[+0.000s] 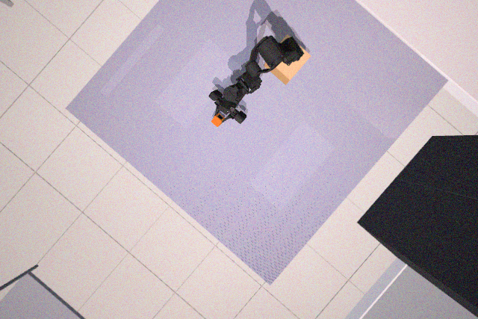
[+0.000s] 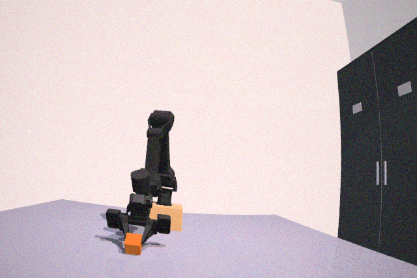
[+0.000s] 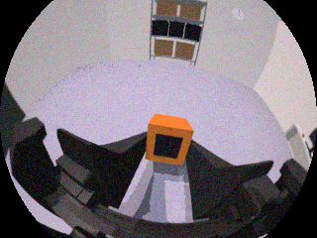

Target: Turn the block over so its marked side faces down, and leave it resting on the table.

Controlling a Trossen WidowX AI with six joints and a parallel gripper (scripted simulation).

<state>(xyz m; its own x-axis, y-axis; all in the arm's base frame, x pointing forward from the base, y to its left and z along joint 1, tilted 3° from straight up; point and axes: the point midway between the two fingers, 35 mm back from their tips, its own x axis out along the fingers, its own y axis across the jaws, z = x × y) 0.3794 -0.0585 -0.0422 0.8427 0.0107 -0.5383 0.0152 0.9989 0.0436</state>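
My gripper tip is right at the block.
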